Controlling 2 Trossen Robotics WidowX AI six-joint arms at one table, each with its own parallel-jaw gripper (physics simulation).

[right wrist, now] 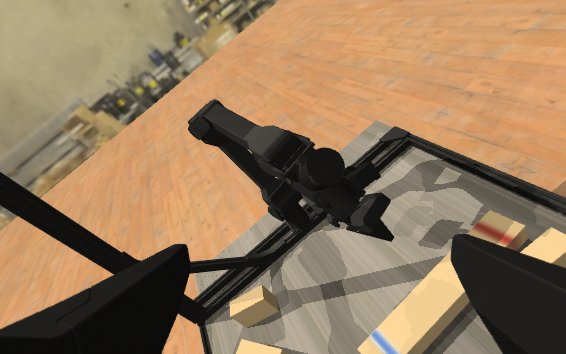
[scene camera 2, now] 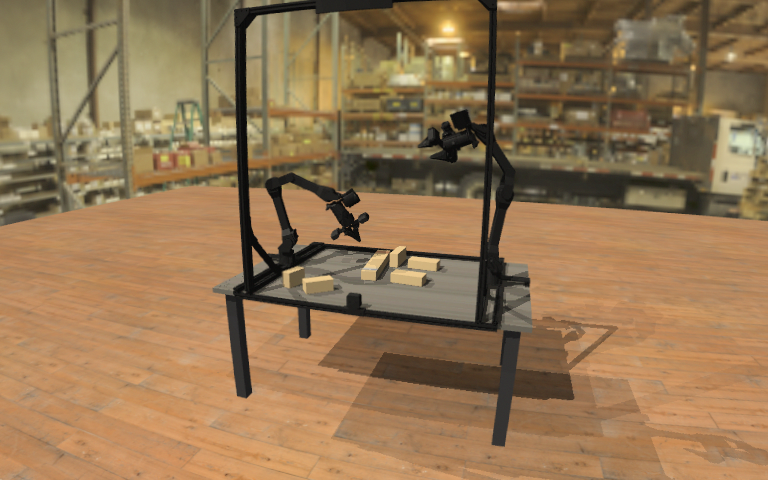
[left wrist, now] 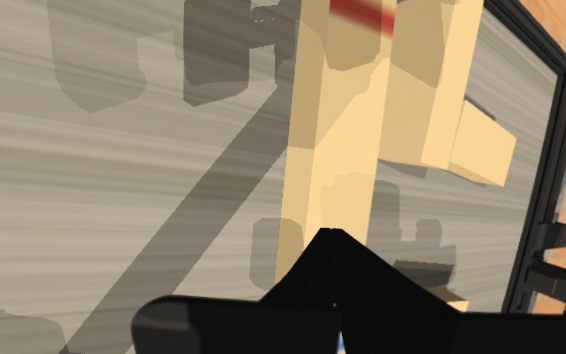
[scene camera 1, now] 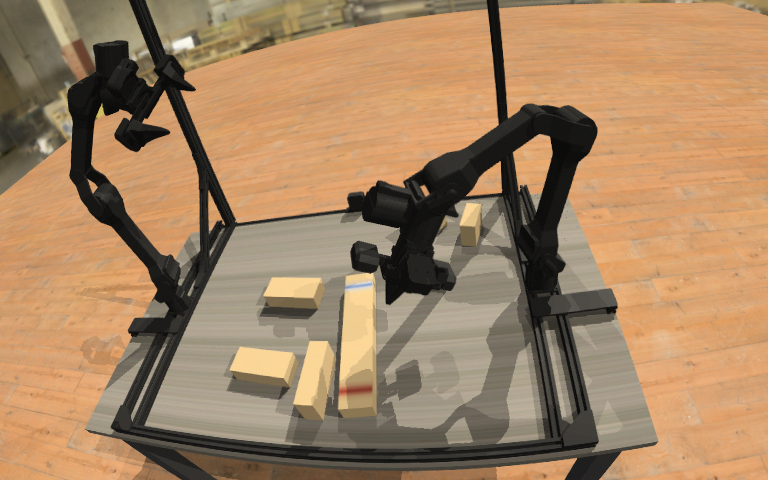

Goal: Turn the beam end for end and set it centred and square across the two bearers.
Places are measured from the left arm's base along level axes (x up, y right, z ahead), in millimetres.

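Pixels of known places: left gripper, fingertip midpoint: (right wrist: 392,239) (scene camera 2: 360,241) (left wrist: 329,238) (scene camera 1: 387,303); right gripper, fingertip midpoint: (right wrist: 317,251) (scene camera 2: 424,152) (scene camera 1: 181,109); left arm's base, origin of the base link: (right wrist: 299,220) (scene camera 2: 286,262) (scene camera 1: 542,281); right arm's base, origin of the base link: (scene camera 2: 492,283) (left wrist: 531,273) (scene camera 1: 180,305).
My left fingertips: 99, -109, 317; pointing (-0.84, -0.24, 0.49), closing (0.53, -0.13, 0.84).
Ahead of a thing's pixels: the offset from my left fingertips to its top centre, as dx, dy, dz. Level surfaces: height alone.
The long wooden beam {-80, -6, +77} (scene camera 1: 358,343) (scene camera 2: 374,265) (left wrist: 345,140) (right wrist: 422,316) lies flat on the table, with its blue stripe at the far end and its red stripe at the near end in scene camera 1. A shorter block {-55, -114, +148} (scene camera 1: 314,378) (left wrist: 422,105) lies right alongside it. Two more blocks {-80, +139, +256} (scene camera 1: 294,291) {-80, -76, +279} (scene camera 1: 263,366) lie to the left. My left gripper (scene camera 1: 391,299) (scene camera 2: 354,235) (left wrist: 329,238) (right wrist: 392,239) is shut and empty, just above the beam's blue end. My right gripper (scene camera 2: 435,147) is open and empty, high above the table.
Two more blocks {-55, +317, -176} (scene camera 2: 293,276) {-71, +347, -55} (scene camera 2: 317,284) lie near the left arm's base; one also shows in scene camera 1 (scene camera 1: 471,224). The grey table {dx -118} (scene camera 1: 454,381) (scene camera 2: 449,290) is ringed by a black frame with tall posts. A small black box (scene camera 2: 354,301) sits on its edge.
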